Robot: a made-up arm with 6 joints.
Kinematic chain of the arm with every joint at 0, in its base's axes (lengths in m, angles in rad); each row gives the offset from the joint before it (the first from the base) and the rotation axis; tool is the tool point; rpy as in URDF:
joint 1: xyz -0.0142 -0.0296 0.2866 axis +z
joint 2: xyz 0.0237 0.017 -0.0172 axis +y
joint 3: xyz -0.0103 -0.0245 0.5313 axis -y
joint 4: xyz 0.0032 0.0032 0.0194 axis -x
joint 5: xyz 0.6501 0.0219 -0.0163 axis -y
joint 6: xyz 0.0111 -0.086 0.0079 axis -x
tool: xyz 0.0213 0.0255 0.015 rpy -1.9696 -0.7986 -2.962
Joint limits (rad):
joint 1: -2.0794..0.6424
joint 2: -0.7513..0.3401
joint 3: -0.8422..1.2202
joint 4: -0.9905..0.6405
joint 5: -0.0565..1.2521
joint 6: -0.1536..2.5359
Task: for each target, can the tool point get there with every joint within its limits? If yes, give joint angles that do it. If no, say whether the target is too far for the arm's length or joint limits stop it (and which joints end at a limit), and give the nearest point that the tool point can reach.
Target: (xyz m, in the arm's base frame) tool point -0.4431 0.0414 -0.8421
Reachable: no: joint limits stop it (at a limit: joint 1, joint 2, joint 3, joint 6) | nearest point -0.2522 -0.3617 0.1168 | short by 1.058 m
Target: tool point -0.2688 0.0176 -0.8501
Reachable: no: joint limits stop it (at a limit: joint 1, joint 2, joint 3, joint 6) | nearest point -0.2343 -0.3636 0.1139 | short by 1.037 m
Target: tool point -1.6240 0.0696 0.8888
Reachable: no: too far | nearest point -0.6942 0.0123 1.2500 | short by 0.999 m
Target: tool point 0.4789 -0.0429 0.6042
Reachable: yes | joints 0.0417 -0.3607 -0.5835 -0.6725 0.6899 1.1502
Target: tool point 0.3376 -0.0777 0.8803
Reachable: yes | joints 0.0237 -0.6618 -0.3779 0.0905 0.4408 1.6290
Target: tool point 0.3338 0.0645 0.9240
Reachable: yes | joints 0.3690 -0.5966 -0.2771 -0.4353 0.6036 0.7269
